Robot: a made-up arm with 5 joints. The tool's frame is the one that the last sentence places.
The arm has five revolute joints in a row. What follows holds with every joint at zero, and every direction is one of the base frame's.
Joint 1 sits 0.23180 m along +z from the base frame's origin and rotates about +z.
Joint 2 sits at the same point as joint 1 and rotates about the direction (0, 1, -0.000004).
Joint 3 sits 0.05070 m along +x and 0.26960 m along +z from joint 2 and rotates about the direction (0, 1, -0.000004).
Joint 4 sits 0.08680 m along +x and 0.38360 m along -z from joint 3 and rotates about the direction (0, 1, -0.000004).
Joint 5 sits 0.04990 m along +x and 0.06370 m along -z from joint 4 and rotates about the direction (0, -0.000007, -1).
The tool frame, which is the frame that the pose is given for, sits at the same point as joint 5; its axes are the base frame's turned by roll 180.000, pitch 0.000 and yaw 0.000 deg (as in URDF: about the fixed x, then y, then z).
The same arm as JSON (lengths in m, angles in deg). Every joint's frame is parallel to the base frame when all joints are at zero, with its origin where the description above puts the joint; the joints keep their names.
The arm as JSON. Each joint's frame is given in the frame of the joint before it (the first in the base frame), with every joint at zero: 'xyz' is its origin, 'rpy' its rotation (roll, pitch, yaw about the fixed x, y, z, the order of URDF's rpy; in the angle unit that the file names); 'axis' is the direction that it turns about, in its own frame. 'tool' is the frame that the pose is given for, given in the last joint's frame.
{"units": {"length": "m", "angle": "deg"}, "joints": [
  {"name": "joint 1", "type": "revolute", "origin": {"xyz": [0.0, 0.0, 0.2318], "rpy": [0.0, 0.0, 0.0]}, "axis": [0.0, 0.0, 1.0]},
  {"name": "joint 2", "type": "revolute", "origin": {"xyz": [0.0, 0.0, 0.0], "rpy": [0.0, 0.0, 0.0]}, "axis": [0.0, 1.0, 0.0]},
  {"name": "joint 3", "type": "revolute", "origin": {"xyz": [0.0507, 0.0, 0.2696], "rpy": [0.0, 0.0, 0.0]}, "axis": [0.0, 1.0, 0.0]},
  {"name": "joint 4", "type": "revolute", "origin": {"xyz": [0.0868, 0.0, -0.3836], "rpy": [0.0, 0.0, 0.0]}, "axis": [0.0, 1.0, 0.0]},
  {"name": "joint 5", "type": "revolute", "origin": {"xyz": [0.0499, 0.0, -0.0637], "rpy": [0.0, 0.0, 0.0]}, "axis": [0.0, 0.0, -1.0]}
], "tool": {"origin": {"xyz": [0.0, 0.0, 0.0], "rpy": [180.0, 0.0, 0.0]}}}

